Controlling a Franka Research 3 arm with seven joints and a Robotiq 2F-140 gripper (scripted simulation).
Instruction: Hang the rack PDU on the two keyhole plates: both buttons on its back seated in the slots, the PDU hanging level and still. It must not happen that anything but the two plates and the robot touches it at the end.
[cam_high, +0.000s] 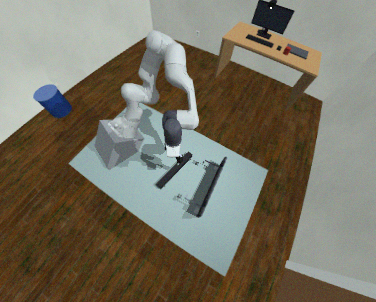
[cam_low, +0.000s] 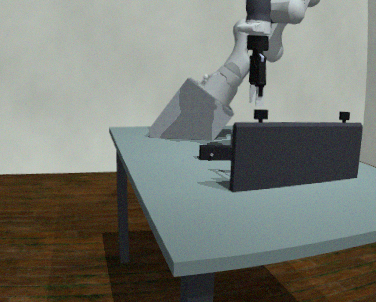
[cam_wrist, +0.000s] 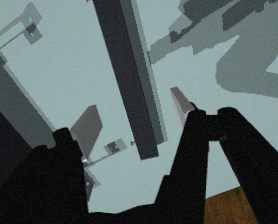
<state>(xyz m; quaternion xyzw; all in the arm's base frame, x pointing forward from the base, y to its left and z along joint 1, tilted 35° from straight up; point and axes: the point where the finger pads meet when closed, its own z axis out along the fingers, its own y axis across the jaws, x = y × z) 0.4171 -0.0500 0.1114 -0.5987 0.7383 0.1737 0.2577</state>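
The rack PDU is 19 cm below my hand, 3 cm ahead of it and 1 cm to the right of it. Also, from my hand: dark mounting panel 32 cm ahead, 13 cm below, 2 cm to the left.
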